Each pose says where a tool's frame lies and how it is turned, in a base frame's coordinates. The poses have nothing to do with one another.
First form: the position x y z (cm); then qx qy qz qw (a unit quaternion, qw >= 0).
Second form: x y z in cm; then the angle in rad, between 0 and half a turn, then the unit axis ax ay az. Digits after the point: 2 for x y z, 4 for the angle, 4 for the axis.
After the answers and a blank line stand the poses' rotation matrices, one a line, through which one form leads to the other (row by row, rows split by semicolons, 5 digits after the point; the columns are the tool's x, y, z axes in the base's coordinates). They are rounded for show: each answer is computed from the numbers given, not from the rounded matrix.
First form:
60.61, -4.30, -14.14, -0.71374, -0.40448, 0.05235, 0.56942
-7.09, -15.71, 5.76, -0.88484, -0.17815, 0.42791, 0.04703
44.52, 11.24, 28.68, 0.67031, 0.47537, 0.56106, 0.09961
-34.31, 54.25, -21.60, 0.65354, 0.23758, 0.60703, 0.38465
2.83, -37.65, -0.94, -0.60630, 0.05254, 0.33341, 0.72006
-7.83, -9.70, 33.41, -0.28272, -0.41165, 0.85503, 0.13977
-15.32, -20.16, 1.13, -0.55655, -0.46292, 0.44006, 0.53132
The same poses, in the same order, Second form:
60.61, -4.30, -14.14, 1.9300, -0.8682, -0.4920, 0.0637
-7.09, -15.71, 5.76, 3.0475, -0.8858, -0.1783, 0.4284
44.52, 11.24, 28.68, 2.9420, 0.6737, 0.4777, 0.5639
-34.31, 54.25, -21.60, 2.3519, 0.7080, 0.2574, 0.6576
2.83, -37.65, -0.94, 1.5338, -0.8737, 0.0757, 0.4805
-7.83, -9.70, 33.41, 2.8611, -0.2855, -0.4157, 0.8635
-15.32, -20.16, 1.13, 2.0213, -0.6570, -0.5464, 0.5194

0.66731 0.51776 -0.53536; 0.63700 -0.02432 0.77048; 0.38591 -0.85518 -0.34605
0.57031 0.27502 -0.77402; 0.35552 -0.93210 -0.06924; -0.74051 -0.23569 -0.62936
-0.08153 0.52551 0.84687; 0.74906 -0.52820 0.39988; 0.65746 0.66696 -0.35058
0.15014 -0.15645 0.97621; 0.77752 -0.59120 -0.21433; 0.61067 0.79120 0.03288
0.77216 -0.54386 -0.32863; 0.41644 0.04248 0.90817; -0.47995 -0.83810 0.25929
-0.80107 -0.00625 -0.59854; 0.47178 -0.62202 -0.62492; -0.36840 -0.78298 0.50123
0.18410 0.04765 -0.98175; 0.98290 -0.00680 0.18399; 0.00209 -0.99884 -0.04809

